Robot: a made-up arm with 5 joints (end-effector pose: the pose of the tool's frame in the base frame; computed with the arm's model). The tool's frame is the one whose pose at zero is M. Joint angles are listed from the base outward.
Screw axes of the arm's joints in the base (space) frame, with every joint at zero. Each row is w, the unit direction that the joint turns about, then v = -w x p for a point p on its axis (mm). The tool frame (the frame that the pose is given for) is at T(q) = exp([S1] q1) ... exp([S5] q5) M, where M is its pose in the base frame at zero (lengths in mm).
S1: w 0 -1 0 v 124.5 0.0 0.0
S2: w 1 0 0 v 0.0 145.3 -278.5
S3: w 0 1 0 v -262.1 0.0 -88.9
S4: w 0 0 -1 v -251.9 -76.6 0.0
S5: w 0 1 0 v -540.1 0.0 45.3
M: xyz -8.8 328.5 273.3 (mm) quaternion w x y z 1 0 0 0
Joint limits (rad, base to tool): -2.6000..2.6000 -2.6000..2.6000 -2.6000..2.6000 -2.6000..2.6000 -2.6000..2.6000
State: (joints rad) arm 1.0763 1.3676 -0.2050 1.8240 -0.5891
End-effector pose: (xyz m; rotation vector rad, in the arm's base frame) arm 0.1520 0.0798 -0.0310 1.3613 -0.0223 -1.2033
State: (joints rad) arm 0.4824 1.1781 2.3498 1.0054 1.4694
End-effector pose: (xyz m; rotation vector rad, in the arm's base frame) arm 0.0623 0.4202 0.2857 -1.0242 2.7620 0.0430
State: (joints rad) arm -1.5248 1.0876 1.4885 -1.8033 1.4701
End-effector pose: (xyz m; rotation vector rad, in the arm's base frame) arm -0.0581 0.0403 -0.0912 -2.1589 -0.3641 -2.1042
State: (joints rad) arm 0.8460 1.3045 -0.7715 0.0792 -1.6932
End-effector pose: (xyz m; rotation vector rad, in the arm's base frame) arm -0.1273 -0.2830 0.2723 -1.2719 2.3654 1.4340
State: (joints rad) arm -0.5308 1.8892 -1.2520 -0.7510 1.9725
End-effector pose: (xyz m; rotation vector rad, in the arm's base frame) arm -0.4932 0.1553 0.3415 1.1931 0.9024 0.2628
